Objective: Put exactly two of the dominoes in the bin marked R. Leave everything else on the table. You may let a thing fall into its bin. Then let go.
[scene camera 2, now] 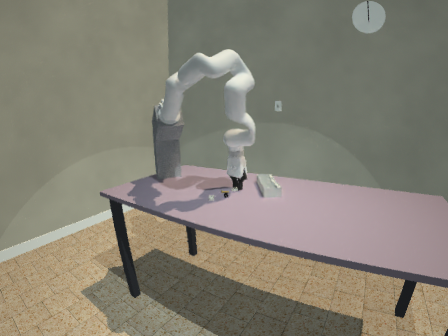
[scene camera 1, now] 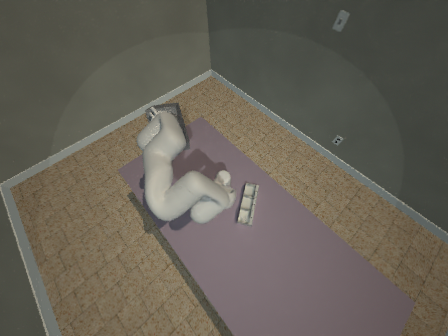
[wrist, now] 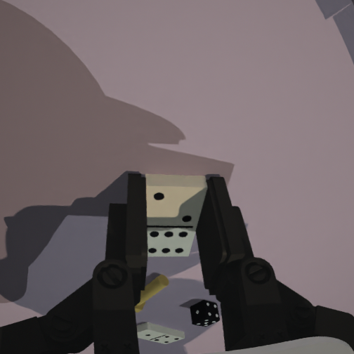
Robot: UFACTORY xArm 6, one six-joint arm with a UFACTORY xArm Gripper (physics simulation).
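Places are measured from the arm's base along level axes (x up, y ahead, z left), in millimetres.
Where they show: gripper, between the fingertips: (scene camera 2: 237, 189); arm's base, origin of its link: (scene camera 2: 169, 114).
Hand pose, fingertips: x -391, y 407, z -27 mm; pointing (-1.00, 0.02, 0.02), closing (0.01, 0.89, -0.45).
Each offset is from my fingertips to the top centre of the thing. Level surfaces: height alone.
A domino (wrist: 172, 212) with a cream, partly sunlit face and black pips lies between the black fingers of my gripper (wrist: 171, 197) (scene camera 2: 238, 186). The gripper is shut on it across its width, low at the table top. A second white domino (wrist: 161, 334) lies flat at the bottom of the wrist view, apart from the fingers. A pale bin tray {dx +46, dy +151, dz +41 mm} (scene camera 1: 254, 206) (scene camera 2: 272, 192) with three compartments stands a little to the right of the gripper in scene camera 2. Its letters are not readable, so I cannot tell which compartment is R. In scene camera 1 the arm hides the fingers.
A yellow bolt-like piece {dx +13, dy -44, dz -71 mm} (wrist: 152, 293) (scene camera 2: 225, 191) and a black die {dx +16, dy -19, dz -124 mm} (wrist: 205, 313) (scene camera 2: 226, 195) lie close to the gripper. A small white piece {dx +7, dy -75, dz -164 mm} (scene camera 2: 211, 198) lies farther left on the purple table {dx +0 mm} (scene camera 1: 280, 250) (scene camera 2: 340, 215). The arm's grey base stands at the table's end.
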